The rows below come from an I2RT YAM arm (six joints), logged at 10 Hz.
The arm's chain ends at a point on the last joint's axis. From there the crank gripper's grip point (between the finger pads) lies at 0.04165 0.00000 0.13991 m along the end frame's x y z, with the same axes.
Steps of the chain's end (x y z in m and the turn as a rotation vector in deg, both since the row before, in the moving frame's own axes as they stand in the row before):
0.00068 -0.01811 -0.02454 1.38 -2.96 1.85
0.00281 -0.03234 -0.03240 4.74 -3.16 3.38
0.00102 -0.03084 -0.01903 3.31 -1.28 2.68
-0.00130 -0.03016 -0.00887 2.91 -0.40 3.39
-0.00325 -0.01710 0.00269 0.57 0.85 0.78
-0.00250 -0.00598 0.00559 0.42 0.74 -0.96
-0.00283 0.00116 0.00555 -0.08 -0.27 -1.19
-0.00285 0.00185 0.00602 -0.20 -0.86 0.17
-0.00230 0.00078 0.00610 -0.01 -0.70 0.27
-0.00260 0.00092 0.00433 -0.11 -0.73 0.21
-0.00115 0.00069 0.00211 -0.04 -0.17 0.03
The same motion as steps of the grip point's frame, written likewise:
-0.00657 -0.02028 -0.02260 1.38 -2.96 1.85
-0.00468 -0.04176 -0.03070 4.74 -3.16 3.38
-0.00197 -0.03707 -0.01831 3.31 -1.28 2.68
-0.00214 -0.03483 -0.00870 2.91 -0.40 3.39
-0.00117 -0.01791 0.00205 0.57 0.85 0.78
-0.00071 -0.00772 0.00503 0.42 0.74 -0.96
-0.00350 0.00050 0.00575 -0.08 -0.27 -1.19
-0.00496 0.00246 0.00663 -0.20 -0.86 0.17
-0.00401 0.00100 0.00660 -0.01 -0.70 0.27
-0.00439 0.00134 0.00485 -0.11 -0.73 0.21
-0.00157 0.00081 0.00223 -0.04 -0.17 0.03

